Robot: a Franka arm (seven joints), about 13 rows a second.
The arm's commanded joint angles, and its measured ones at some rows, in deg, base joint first. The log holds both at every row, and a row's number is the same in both.
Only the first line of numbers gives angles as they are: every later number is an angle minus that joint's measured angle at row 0.
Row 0, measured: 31.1 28.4 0.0 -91.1 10.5 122.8 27.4
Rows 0 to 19, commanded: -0.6 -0.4 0.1 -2.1 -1.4 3.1 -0.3; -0.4 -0.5 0.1 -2.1 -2.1 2.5 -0.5; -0.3 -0.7 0.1 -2.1 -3.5 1.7 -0.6; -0.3 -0.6 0.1 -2.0 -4.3 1.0 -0.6; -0.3 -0.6 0.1 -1.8 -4.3 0.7 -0.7; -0.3 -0.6 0.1 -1.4 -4.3 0.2 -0.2; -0.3 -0.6 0.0 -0.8 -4.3 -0.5 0.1; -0.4 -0.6 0.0 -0.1 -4.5 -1.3 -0.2; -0.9 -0.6 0.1 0.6 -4.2 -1.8 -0.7; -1.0 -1.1 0.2 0.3 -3.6 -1.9 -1.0; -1.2 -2.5 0.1 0.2 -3.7 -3.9 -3.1; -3.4 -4.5 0.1 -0.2 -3.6 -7.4 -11.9; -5.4 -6.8 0.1 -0.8 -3.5 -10.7 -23.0; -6.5 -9.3 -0.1 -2.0 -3.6 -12.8 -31.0; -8.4 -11.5 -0.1 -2.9 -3.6 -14.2 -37.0; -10.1 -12.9 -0.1 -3.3 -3.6 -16.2 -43.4; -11.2 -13.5 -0.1 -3.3 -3.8 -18.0 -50.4; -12.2 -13.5 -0.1 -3.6 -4.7 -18.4 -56.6; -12.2 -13.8 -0.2 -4.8 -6.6 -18.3 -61.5; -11.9 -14.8 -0.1 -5.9 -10.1 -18.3 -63.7
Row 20, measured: -12.2 -13.0 -0.7 -2.4 -6.0 -19.1 -57.7
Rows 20 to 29, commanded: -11.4 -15.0 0.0 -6.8 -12.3 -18.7 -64.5; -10.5 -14.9 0.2 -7.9 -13.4 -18.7 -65.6; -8.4 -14.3 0.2 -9.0 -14.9 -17.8 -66.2; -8.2 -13.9 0.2 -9.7 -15.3 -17.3 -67.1; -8.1 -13.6 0.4 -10.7 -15.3 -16.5 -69.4; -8.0 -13.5 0.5 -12.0 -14.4 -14.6 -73.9; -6.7 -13.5 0.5 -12.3 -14.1 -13.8 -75.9; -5.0 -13.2 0.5 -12.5 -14.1 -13.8 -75.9; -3.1 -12.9 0.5 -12.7 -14.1 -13.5 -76.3; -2.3 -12.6 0.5 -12.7 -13.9 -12.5 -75.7
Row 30, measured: -4.0 -12.4 0.3 -11.8 -14.2 -14.3 -74.5
